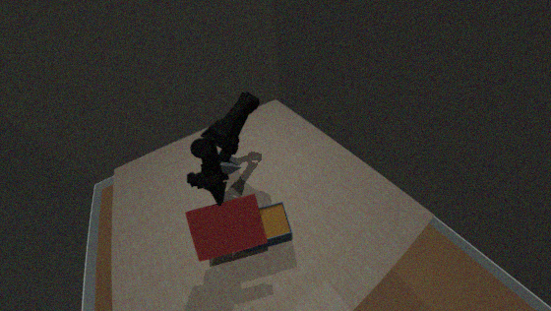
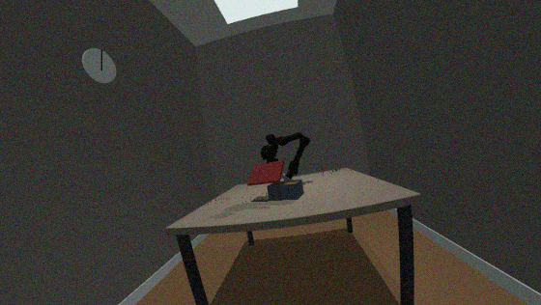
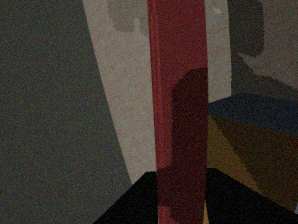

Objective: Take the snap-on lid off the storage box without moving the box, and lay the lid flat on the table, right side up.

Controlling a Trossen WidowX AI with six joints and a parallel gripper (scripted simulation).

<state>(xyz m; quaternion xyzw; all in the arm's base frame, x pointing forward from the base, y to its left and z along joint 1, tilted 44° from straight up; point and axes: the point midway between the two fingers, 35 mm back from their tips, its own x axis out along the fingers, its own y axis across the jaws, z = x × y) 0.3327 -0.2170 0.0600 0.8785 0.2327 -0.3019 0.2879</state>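
Now: the lid 60 mm ahead of my gripper tip, 20 mm to the right of it and 50 mm below it. Round my gripper tip: blue storage box 90 mm ahead, 90 mm to the left, 180 mm below.
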